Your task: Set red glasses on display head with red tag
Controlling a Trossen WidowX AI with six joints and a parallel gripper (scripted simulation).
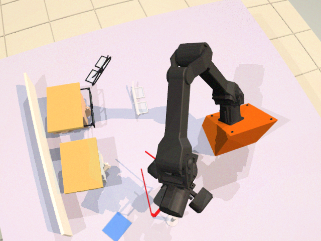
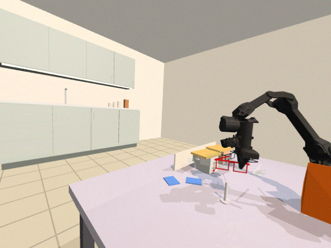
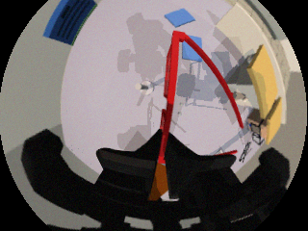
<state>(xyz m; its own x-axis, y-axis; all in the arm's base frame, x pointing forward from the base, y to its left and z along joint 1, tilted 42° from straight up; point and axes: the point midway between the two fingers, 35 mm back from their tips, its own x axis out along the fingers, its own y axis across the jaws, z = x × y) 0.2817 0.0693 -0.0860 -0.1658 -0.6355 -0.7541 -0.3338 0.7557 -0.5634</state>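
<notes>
Now: the white peg 40 mm ahead of my gripper tip, 70 mm to the left of it and 110 mm below it. The rest, counted from my gripper tip: skin-coloured head (160 mm ahead, 430 mm to the right, 70 mm below); then cream board (310 mm ahead, 340 mm to the right, 80 mm below); then display head (190 mm ahead, 210 mm to the right, 70 mm below).
</notes>
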